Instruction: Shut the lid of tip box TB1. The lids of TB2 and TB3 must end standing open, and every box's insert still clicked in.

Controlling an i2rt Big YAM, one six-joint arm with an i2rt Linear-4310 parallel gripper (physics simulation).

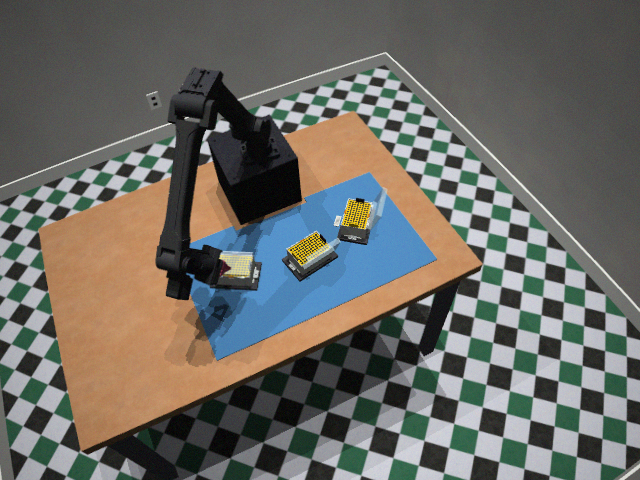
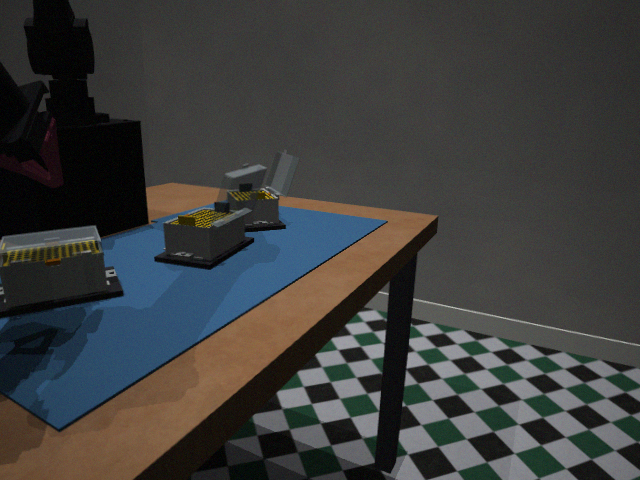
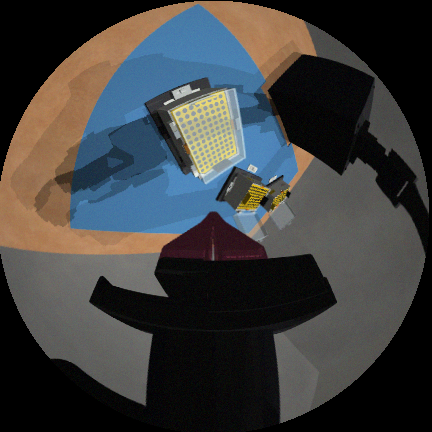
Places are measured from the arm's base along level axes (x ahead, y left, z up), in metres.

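Pixels of known places: gripper, fingertip midpoint: (image 1: 229,267) (image 2: 58,185) (image 3: 212,216); arm's base, link origin: (image 1: 260,152) (image 2: 72,122) (image 3: 357,140).
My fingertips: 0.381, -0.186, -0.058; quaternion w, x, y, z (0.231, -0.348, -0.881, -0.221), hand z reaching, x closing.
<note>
Ahead of a thing's pixels: the offset from my fingertips to its top centre, as dx, dy, dz. "spot": to the spot under its first point. Level surfaces: height alone.
The box nearest my gripper (image 1: 236,267) (image 2: 54,280) (image 3: 212,216) has its clear lid down over its yellow insert; I cannot tell whether it is latched. The middle box @[-0.073, +0.252, -0.090] (image 1: 310,251) (image 2: 201,238) (image 3: 246,191) and the far box @[-0.149, +0.449, -0.082] (image 1: 356,215) (image 2: 263,209) (image 3: 278,195) have uncovered yellow inserts. The middle box's clear lid @[spot: +0.030, +0.259, -0.020] (image 2: 242,178) (image 3: 250,225) and the far box's clear lid @[-0.115, +0.506, -0.002] (image 1: 381,204) (image 2: 283,173) (image 3: 283,215) stand open. Labels TB1 to TB3 are not readable. My gripper (image 1: 225,267) (image 2: 55,183) (image 3: 212,216) is shut and empty, above the nearest box.
The three boxes stand on dark bases on a blue mat @[dz -0.156] (image 1: 361,268) (image 2: 310,232) (image 3: 195,40) on the wooden table @[dz -0.156] (image 1: 113,320) (image 2: 361,232). The black arm pedestal (image 1: 261,180) (image 2: 103,170) (image 3: 322,107) stands behind the mat.
</note>
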